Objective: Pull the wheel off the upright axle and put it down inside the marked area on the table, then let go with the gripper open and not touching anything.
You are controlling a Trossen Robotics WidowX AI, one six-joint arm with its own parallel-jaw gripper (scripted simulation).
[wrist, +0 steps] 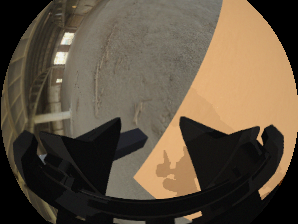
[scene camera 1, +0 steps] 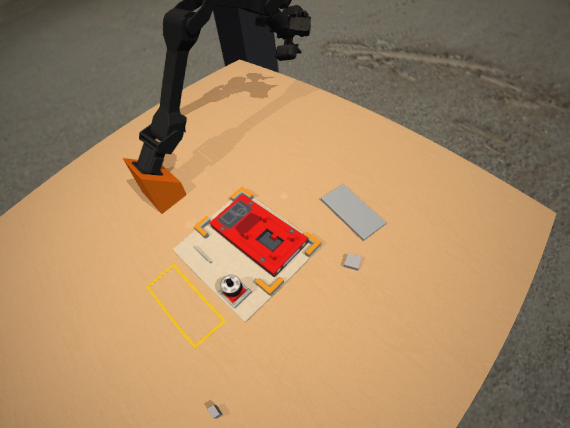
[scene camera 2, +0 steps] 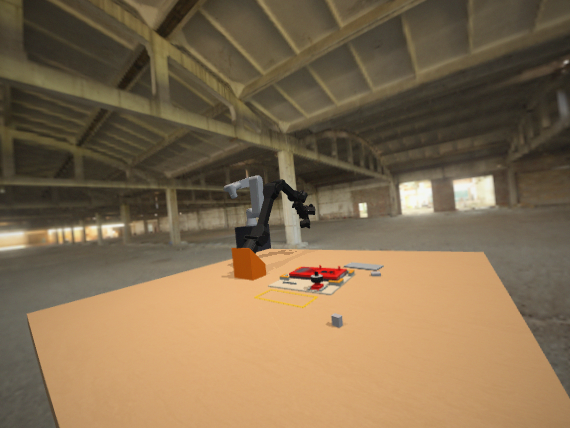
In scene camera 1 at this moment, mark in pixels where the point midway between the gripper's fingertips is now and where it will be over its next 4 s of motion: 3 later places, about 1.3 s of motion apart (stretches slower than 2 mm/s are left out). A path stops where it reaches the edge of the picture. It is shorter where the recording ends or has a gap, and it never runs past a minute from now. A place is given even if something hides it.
My gripper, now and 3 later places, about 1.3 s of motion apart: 301,44; 351,158; 245,265; 231,286
